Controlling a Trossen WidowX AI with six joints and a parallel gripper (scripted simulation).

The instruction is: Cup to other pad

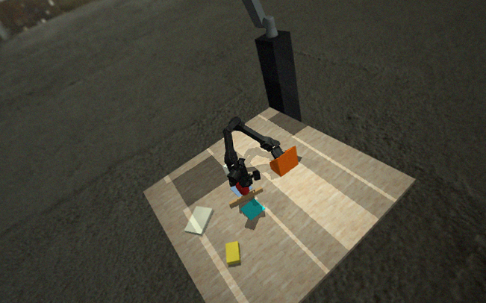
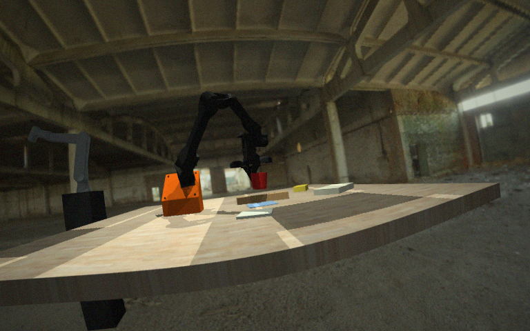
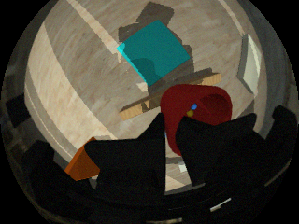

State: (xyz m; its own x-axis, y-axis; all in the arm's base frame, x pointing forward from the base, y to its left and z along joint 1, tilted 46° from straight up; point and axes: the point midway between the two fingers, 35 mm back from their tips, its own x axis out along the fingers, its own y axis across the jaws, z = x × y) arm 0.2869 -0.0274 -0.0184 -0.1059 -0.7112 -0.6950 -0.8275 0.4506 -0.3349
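The wooden bar is 30 mm ahead of my gripper tip, 10 mm to the right of it and 90 mm below it. The rest, counted from my gripper tip: blue pad (100 mm to the right, 100 mm below); pale pad (70 mm behind, 320 mm to the right, 90 mm below); cup (20 mm ahead, 20 mm to the right).
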